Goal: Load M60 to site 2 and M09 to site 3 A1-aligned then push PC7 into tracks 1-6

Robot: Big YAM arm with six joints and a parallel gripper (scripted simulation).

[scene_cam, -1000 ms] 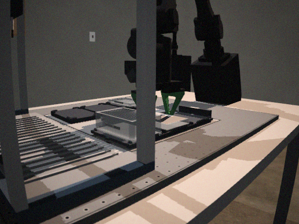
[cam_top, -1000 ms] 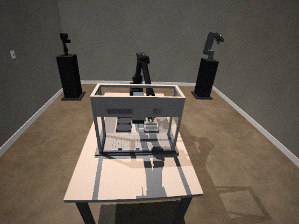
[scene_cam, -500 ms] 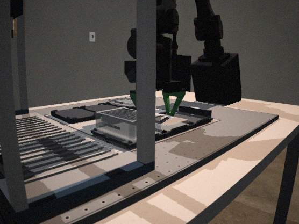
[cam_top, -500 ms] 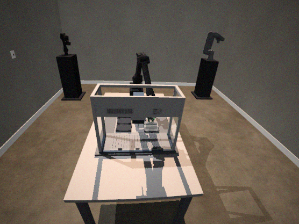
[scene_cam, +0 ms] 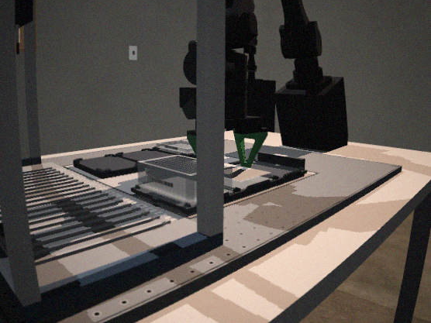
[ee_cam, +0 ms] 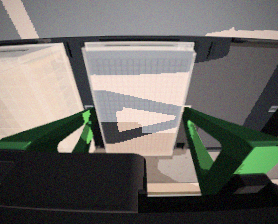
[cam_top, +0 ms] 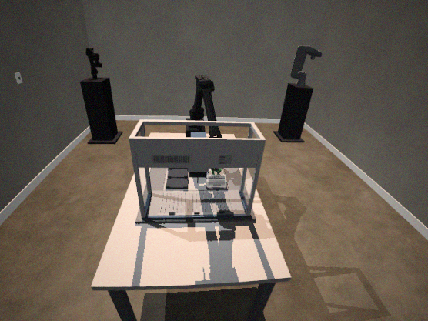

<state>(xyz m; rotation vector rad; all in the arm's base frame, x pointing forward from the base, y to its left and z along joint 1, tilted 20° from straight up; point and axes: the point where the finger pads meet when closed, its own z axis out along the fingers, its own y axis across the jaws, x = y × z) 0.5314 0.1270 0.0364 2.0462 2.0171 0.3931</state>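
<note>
Now: hand 1 cm above the carrier PC7. Also, from my hand: deep-well block M09: 10 cm ahead; then nest S3: 26 cm to the right, 9 cm ahead, 2 cm below; then grey frame post: 22 cm above, 20 cm ahead, 15 cm to the left.
</note>
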